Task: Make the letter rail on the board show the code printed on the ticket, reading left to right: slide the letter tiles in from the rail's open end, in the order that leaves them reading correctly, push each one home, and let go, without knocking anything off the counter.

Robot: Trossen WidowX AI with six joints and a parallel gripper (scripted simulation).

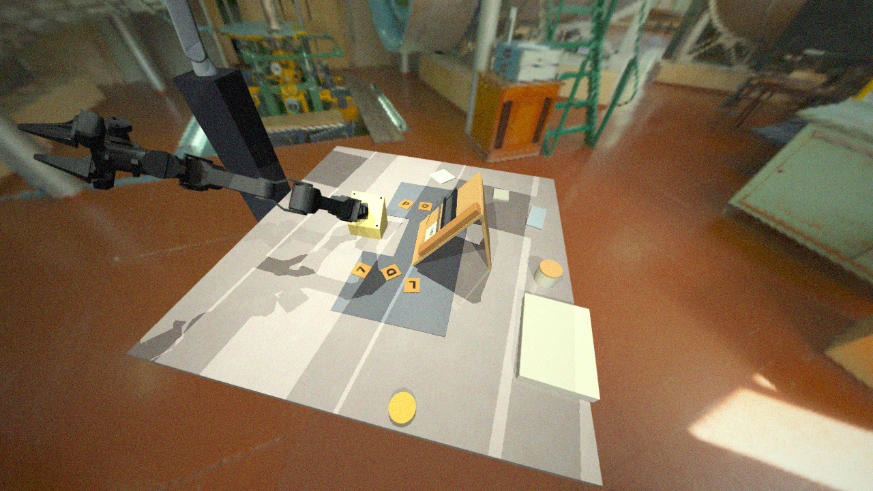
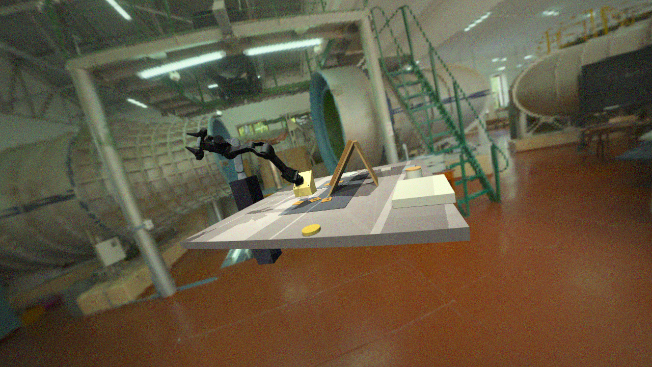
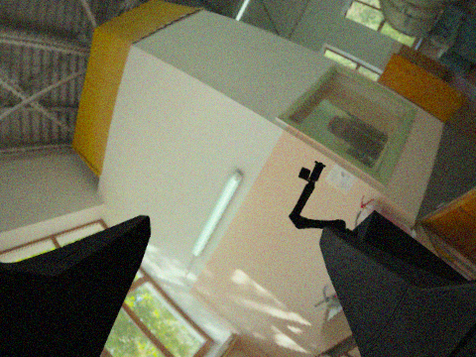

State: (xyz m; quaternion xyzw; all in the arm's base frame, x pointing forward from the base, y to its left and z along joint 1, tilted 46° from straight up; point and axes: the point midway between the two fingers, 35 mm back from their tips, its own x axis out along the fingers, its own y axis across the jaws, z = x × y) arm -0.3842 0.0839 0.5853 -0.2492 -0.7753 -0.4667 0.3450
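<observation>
The white ticket lies 76 cm ahead of my gripper tip, 45 cm below it and 31 cm to the left of it. Also, from my gripper tip: mat 66 cm ahead, 54 cm below, 35 cm to the left; then cream block 117 cm ahead, 52 cm below, 6 cm to the right; then yellow disc 73 cm ahead, 53 cm below, 27 cm to the right.
</observation>
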